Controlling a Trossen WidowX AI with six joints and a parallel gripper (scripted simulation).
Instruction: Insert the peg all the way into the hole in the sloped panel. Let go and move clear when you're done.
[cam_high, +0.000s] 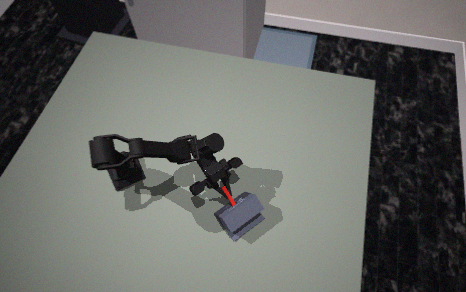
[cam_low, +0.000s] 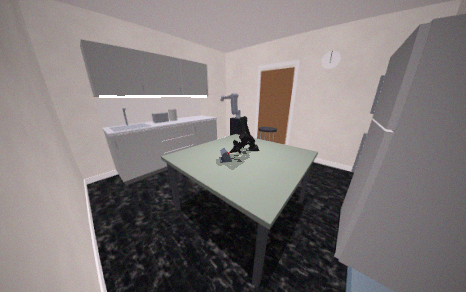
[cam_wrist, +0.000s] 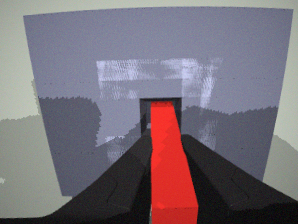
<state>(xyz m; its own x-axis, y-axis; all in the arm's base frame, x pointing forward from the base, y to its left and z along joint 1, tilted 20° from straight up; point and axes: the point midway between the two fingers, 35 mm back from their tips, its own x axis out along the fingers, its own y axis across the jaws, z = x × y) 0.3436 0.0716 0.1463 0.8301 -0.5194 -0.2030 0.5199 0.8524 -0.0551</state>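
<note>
My hand is 2 cm short of the red peg, 2 cm to the left of it and 2 cm above it.
</note>
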